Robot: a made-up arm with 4 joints.
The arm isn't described. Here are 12 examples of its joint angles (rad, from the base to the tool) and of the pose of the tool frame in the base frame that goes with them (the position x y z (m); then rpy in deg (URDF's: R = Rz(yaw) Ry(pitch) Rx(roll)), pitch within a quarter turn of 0, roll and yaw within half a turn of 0).
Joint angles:
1: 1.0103 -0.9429 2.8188 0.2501
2: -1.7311 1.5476 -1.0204 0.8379
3: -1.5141 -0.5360 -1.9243 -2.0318
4: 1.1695 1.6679 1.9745 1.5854
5: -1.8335 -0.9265 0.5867 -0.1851
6: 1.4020 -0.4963 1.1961 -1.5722
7: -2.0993 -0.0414 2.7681 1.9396
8: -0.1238 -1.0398 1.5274 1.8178
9: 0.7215 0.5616 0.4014 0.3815
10: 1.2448 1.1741 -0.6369 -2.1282
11: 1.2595 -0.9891 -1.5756 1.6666
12: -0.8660 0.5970 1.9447 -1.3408
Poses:
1: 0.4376 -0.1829 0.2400 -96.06 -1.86 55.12
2: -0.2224 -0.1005 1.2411 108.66 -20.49 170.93
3: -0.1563 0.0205 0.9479 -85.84 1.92 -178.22
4: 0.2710 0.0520 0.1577 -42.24 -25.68 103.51
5: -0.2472 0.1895 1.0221 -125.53 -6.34 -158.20
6: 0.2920 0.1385 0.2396 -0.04 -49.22 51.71
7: -0.2480 0.2706 1.0882 -125.59 -55.40 -153.30
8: 0.0918 -0.3864 0.8170 149.93 -34.64 -134.67
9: 0.2046 -0.4075 0.2216 1.47 30.60 149.88
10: 0.1734 -0.0217 0.2819 59.76 -45.37 75.34
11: 0.4475 -0.0893 0.2749 -54.28 -43.52 -2.22
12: 0.0681 -0.3477 0.8771 -90.57 -43.36 58.58
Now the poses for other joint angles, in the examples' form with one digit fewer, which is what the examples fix.
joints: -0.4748 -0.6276 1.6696 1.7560
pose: -0.031 -0.399 0.950 155.6 -19.4 -132.5
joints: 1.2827 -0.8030 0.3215 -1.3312
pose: 0.208 -0.064 0.181 -8.4 24.4 75.7
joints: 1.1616 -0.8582 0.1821 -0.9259
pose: 0.179 -0.192 0.237 8.5 53.3 100.0
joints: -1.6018 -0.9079 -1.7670 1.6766
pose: -0.129 -0.050 1.200 136.7 -27.8 2.3
